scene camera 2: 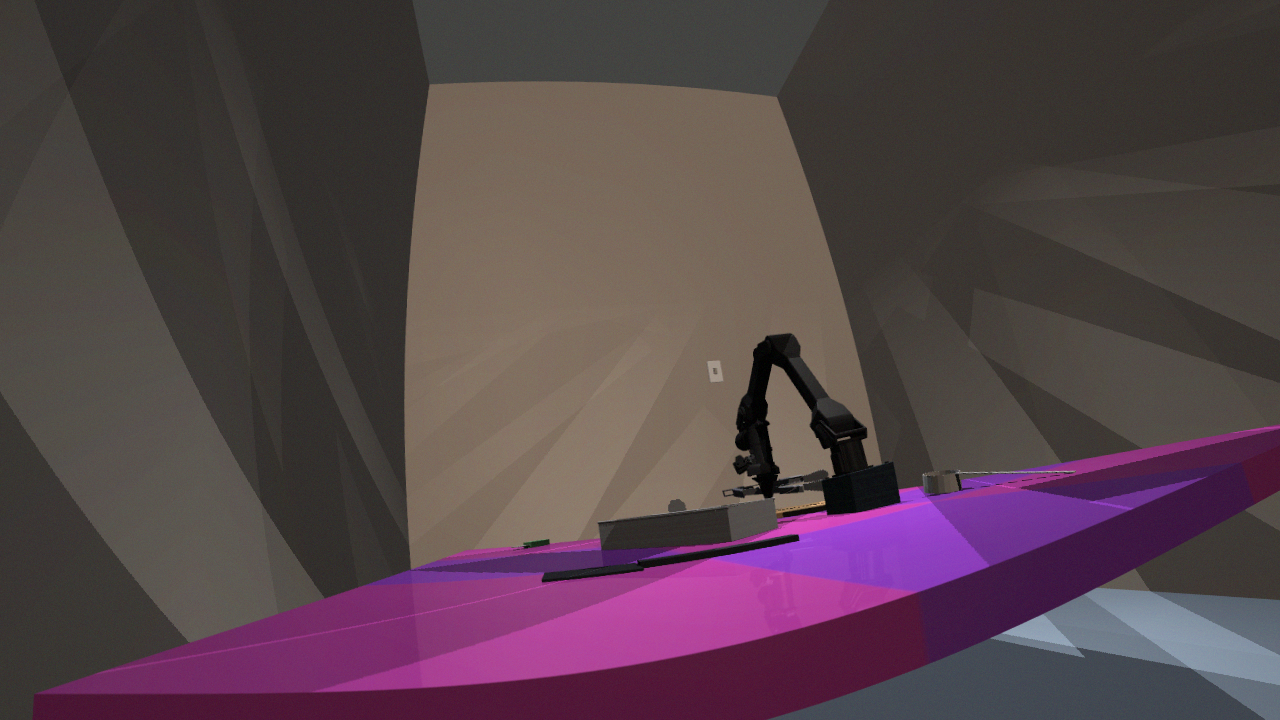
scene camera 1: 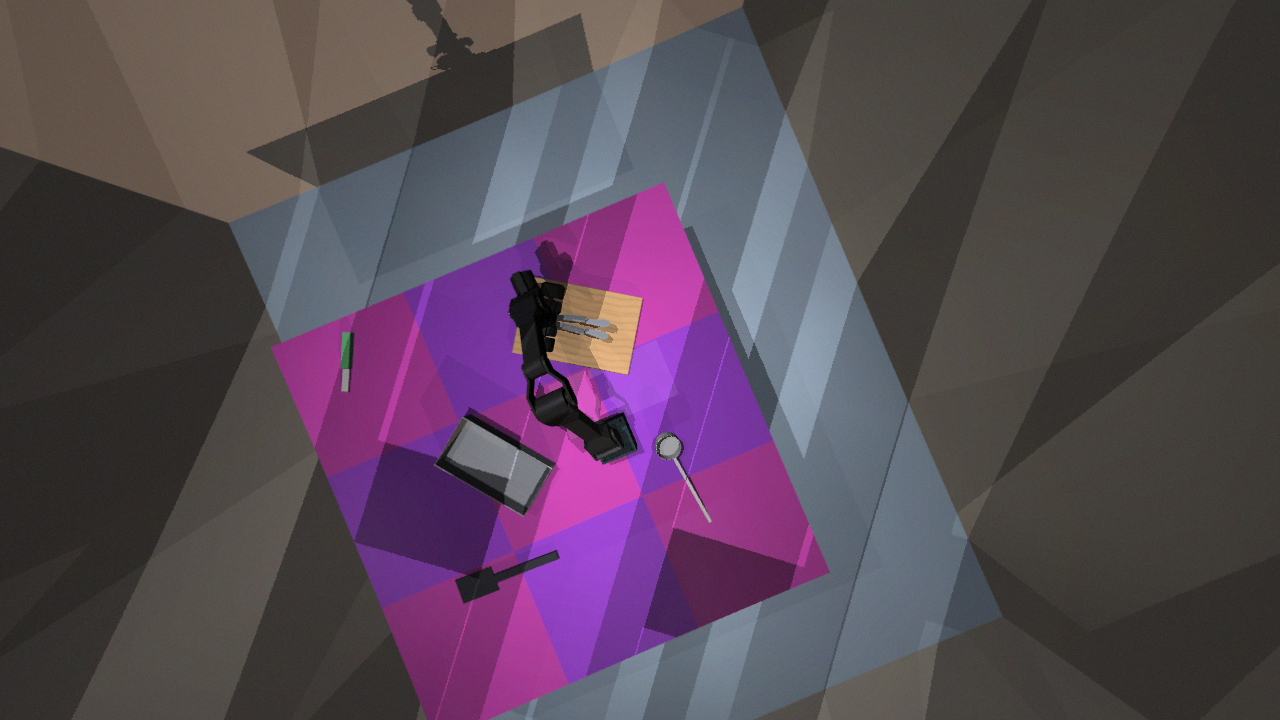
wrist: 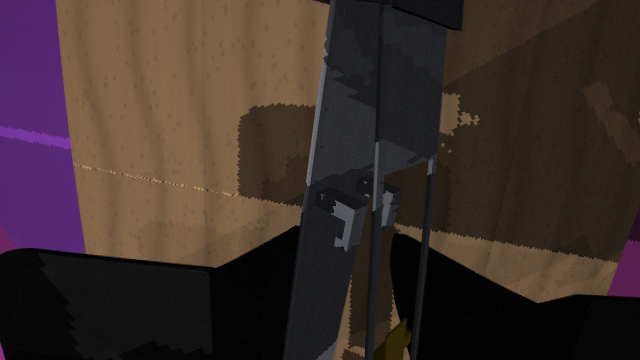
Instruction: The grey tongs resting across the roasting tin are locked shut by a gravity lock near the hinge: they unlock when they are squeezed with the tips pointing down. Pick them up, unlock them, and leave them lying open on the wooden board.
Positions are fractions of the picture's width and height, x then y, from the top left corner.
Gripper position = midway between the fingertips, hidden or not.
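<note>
Black spatula (scene camera 1: 0.38, 0.81) visible; out of frame in the wrist view. Metal ladle (scene camera 1: 0.52, 0.62) (scene camera 2: 0.74, 0.67) visible; in the wrist view the ladle is likewise out of frame. The gripper (wrist: 0.55, 0.68) is visible.
</note>
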